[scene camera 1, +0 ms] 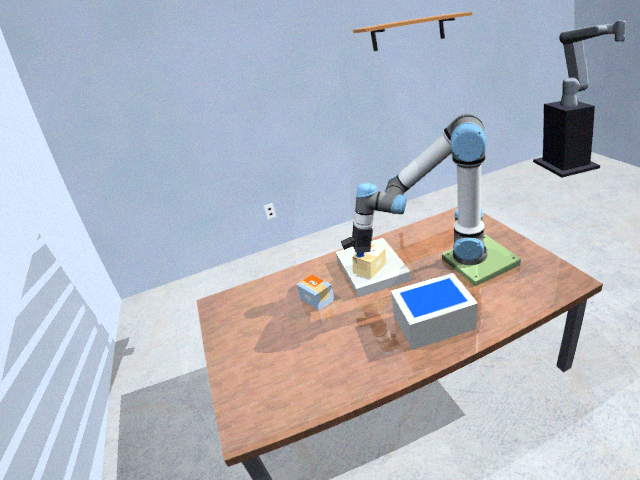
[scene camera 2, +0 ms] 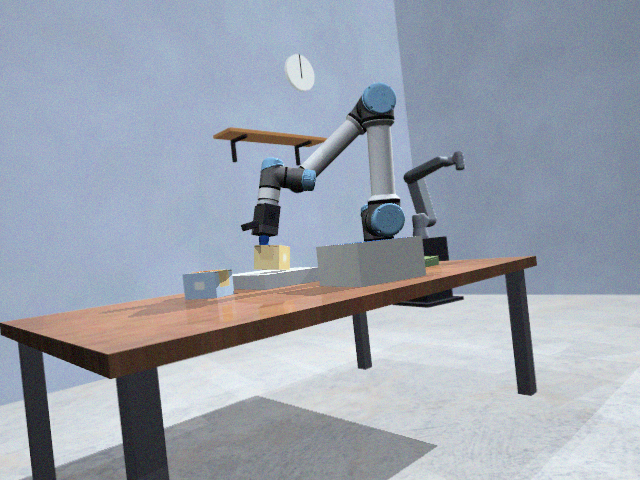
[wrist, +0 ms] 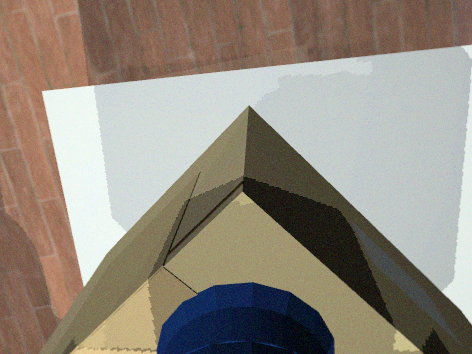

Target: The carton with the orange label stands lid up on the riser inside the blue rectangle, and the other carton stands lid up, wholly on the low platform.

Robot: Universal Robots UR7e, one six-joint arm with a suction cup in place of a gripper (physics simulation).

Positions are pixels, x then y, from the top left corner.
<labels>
A low white platform shows in scene camera 1, in scene camera 2 (266, 279) and in the wrist view. One and the same spot on the low white platform: (wrist: 382, 130) is (scene camera 1: 352, 269).
</labels>
